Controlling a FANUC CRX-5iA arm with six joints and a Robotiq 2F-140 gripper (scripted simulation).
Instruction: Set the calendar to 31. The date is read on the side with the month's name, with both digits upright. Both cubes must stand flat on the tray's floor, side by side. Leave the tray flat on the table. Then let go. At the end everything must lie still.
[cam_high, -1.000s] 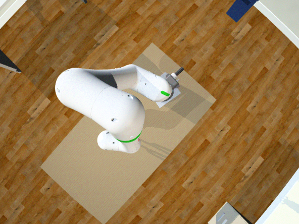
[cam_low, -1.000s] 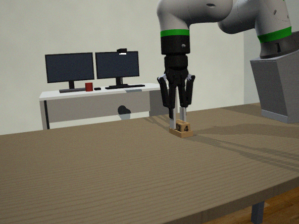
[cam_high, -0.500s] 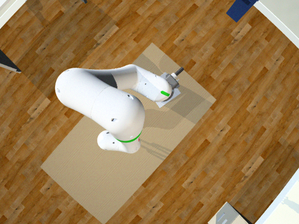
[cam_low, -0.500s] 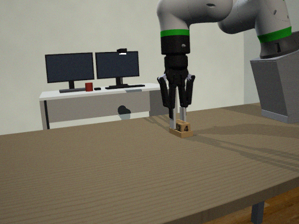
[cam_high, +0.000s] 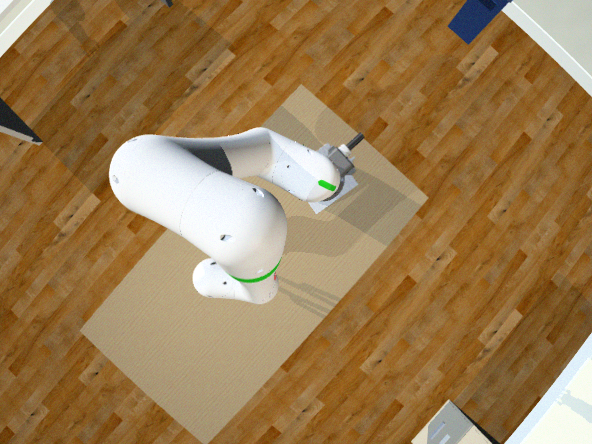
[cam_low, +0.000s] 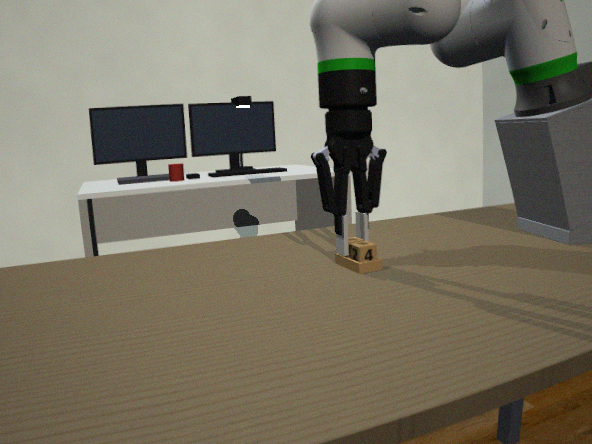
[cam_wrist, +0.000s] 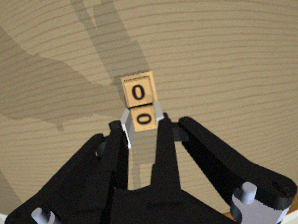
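The wooden number cube is 3 cm below my hand. The rest, counted from my hand: small wooden tray: 4 cm below, 2 cm to the left.
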